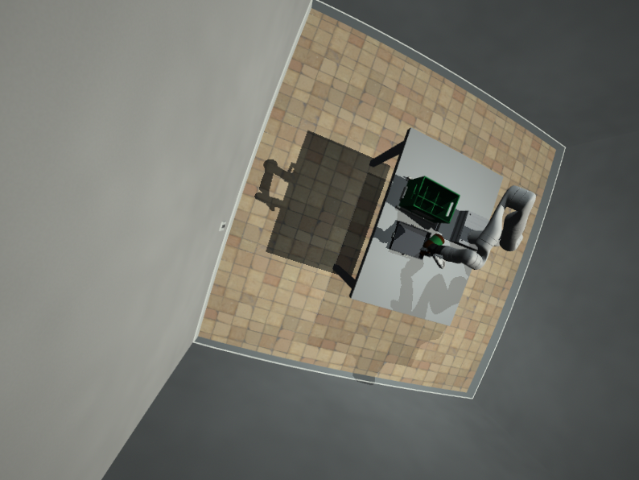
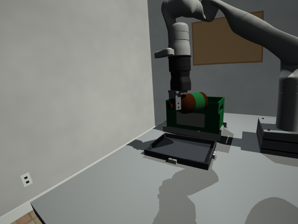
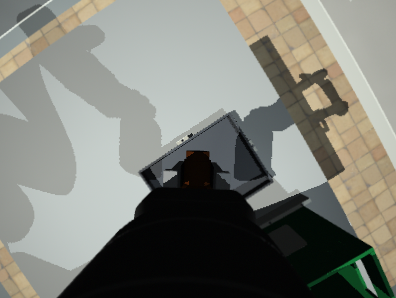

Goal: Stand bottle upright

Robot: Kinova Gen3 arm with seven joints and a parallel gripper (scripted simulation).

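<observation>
Right now my hand is 20 mm past the brown bottle, 50 mm to the left of it and 10 mm above it. Also, from my hand: green crate: 70 mm ahead, 300 mm to the right, 120 mm below; then black tray: 50 mm to the right, 190 mm below.
</observation>
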